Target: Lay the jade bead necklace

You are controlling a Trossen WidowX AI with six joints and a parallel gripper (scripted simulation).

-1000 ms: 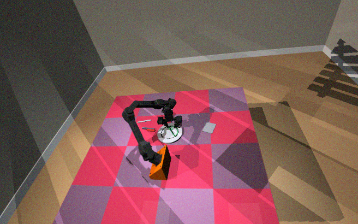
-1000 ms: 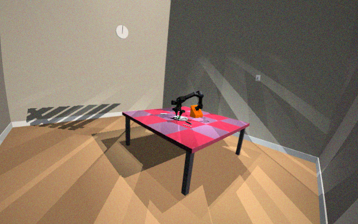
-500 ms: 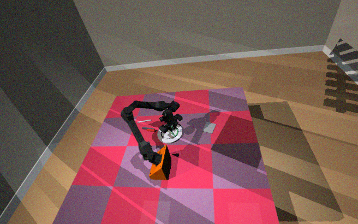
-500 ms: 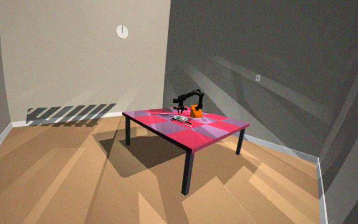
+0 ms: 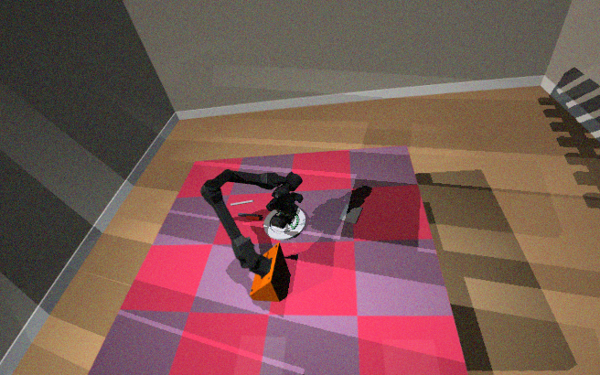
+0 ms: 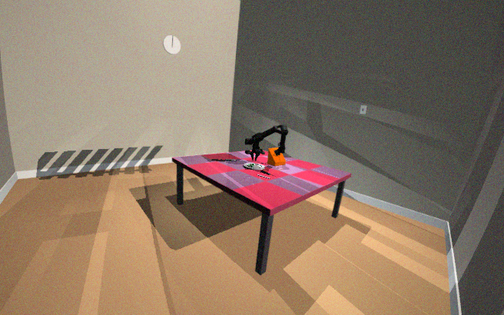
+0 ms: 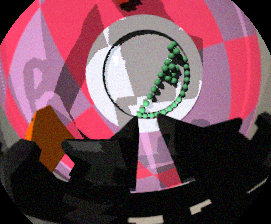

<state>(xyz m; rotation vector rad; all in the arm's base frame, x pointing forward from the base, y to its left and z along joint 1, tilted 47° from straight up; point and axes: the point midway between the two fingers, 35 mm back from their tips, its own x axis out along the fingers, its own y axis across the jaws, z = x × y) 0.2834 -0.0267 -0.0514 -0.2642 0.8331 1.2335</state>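
My gripper tip is now 30 mm short of the round white bead board, 40 mm to the right of it and 40 mm above it. The rest, counted from my gripper tip: red-handled tool 80 mm ahead, 220 mm to the left, 40 mm below; then flat grey pad 70 mm ahead, 270 mm to the right, 40 mm below; then thin white rod 180 mm ahead, 280 mm to the left, 40 mm below.
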